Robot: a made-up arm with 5 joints. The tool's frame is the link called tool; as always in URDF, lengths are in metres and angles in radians. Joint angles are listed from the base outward.
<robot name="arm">
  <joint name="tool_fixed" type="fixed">
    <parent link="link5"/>
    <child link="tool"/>
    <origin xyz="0 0 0" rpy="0 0 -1.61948"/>
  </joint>
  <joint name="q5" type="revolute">
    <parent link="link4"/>
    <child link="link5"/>
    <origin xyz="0.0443 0 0.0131" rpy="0 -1.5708 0"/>
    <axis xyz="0 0 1"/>
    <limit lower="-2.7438" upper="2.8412"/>
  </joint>
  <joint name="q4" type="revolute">
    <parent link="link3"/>
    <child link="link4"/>
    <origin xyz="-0.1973 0.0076 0" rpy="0 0 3.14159"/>
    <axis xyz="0 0 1"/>
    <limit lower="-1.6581" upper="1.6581"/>
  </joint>
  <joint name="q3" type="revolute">
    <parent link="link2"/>
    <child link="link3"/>
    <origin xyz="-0.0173 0.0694 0" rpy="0 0 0"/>
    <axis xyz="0 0 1"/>
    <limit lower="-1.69" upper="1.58"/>
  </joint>
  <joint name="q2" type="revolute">
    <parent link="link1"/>
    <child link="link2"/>
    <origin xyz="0.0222 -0.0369 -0.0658" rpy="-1.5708 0 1.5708"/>
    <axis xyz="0 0 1"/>
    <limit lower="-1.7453" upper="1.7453"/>
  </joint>
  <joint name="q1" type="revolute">
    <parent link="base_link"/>
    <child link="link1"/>
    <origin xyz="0.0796 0 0.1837" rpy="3.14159 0 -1.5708"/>
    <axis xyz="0 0 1"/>
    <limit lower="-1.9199" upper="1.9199"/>
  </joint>
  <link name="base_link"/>
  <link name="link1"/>
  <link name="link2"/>
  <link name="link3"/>
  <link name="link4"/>
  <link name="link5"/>
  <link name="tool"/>
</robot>
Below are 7 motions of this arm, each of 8 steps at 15 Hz.
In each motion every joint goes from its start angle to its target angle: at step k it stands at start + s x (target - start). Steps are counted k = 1, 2, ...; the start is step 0. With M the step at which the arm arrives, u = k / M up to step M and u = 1 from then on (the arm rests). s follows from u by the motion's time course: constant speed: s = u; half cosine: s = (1 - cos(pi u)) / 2; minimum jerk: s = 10 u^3 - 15 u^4 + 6 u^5.
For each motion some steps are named. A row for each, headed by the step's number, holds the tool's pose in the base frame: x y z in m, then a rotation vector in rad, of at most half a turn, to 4 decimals.
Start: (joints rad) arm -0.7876 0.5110 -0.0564 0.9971 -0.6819
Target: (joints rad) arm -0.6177 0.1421 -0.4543 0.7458 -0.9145
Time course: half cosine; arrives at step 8
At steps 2, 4, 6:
2: 0.2906 0.1891 0.2024 0.1855 -0.1937 -0.0019
4: 0.3136 0.1862 0.2674 0.4398 -0.4492 -0.1395
6: 0.3222 0.1702 0.3364 0.7012 -0.7006 -0.2628

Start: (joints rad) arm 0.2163 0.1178 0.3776 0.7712 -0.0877
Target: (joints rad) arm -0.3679 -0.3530 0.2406 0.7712 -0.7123
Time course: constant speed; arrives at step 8
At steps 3, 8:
3: 0.3445 -0.0084 0.2368 0.0993 -0.5258 -0.3591
8: 0.3249 0.0848 0.3232 0.4908 -0.7752 -0.3653

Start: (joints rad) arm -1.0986 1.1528 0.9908 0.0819 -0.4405
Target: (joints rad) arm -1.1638 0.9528 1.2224 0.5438 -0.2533
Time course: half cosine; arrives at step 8
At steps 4, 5, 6, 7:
4: 0.0741 -0.0330 0.0730 -0.6367 0.6654 0.6842
5: 0.0728 -0.0369 0.0797 -0.6966 0.7451 0.7167
6: 0.0718 -0.0401 0.0855 -0.7462 0.8143 0.7420
7: 0.0712 -0.0422 0.0894 -0.7788 0.8612 0.7575

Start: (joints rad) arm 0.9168 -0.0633 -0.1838 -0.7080 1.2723
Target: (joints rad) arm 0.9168 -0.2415 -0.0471 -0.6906 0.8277
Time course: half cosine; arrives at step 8
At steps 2, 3, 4, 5, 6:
2: 0.2321 -0.2139 0.4132 -2.1808 -1.2870 0.0965
3: 0.2305 -0.2118 0.4149 -2.1351 -1.3661 0.0674
4: 0.2286 -0.2094 0.4167 -2.0780 -1.4577 0.0334
5: 0.2268 -0.2070 0.4185 -2.0175 -1.5474 -0.0002
6: 0.2252 -0.2049 0.4200 -1.9636 -1.6217 -0.0284

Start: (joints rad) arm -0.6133 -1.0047 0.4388 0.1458 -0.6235
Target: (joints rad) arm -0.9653 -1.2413 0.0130 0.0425 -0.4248
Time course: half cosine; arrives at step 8
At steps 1, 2, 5, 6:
1: 0.2361 0.1021 0.4364 1.2156 -1.6135 -0.0241
2: 0.2228 0.1007 0.4495 1.2794 -1.6691 0.0131
5: 0.1531 0.0709 0.5011 1.6185 -1.9383 0.1299
6: 0.1335 0.0549 0.5111 1.7247 -2.0140 0.1374

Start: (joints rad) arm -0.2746 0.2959 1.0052 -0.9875 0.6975
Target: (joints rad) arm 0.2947 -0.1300 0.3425 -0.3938 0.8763
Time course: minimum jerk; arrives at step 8
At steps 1, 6, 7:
1: 0.2544 0.0381 0.1107 -0.2505 -1.2810 0.7882
6: 0.3512 -0.0746 0.2700 -0.8579 -1.4899 0.4267
7: 0.3486 -0.0885 0.2906 -0.9279 -1.4962 0.3939

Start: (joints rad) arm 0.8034 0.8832 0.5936 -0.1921 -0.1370
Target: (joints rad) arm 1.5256 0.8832 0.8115 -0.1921 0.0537
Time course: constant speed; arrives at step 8
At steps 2, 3, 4, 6, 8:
2: 0.1424 -0.1108 0.0402 -0.1002 -0.2227 -1.1167
3: 0.1290 -0.1103 0.0396 -0.1002 -0.1924 -1.1841
4: 0.1163 -0.1083 0.0392 -0.0968 -0.1626 -1.2514
6: 0.0933 -0.1003 0.0389 -0.0807 -0.1059 -1.3859
8: 0.0745 -0.0880 0.0393 -0.0521 -0.0543 -1.5200

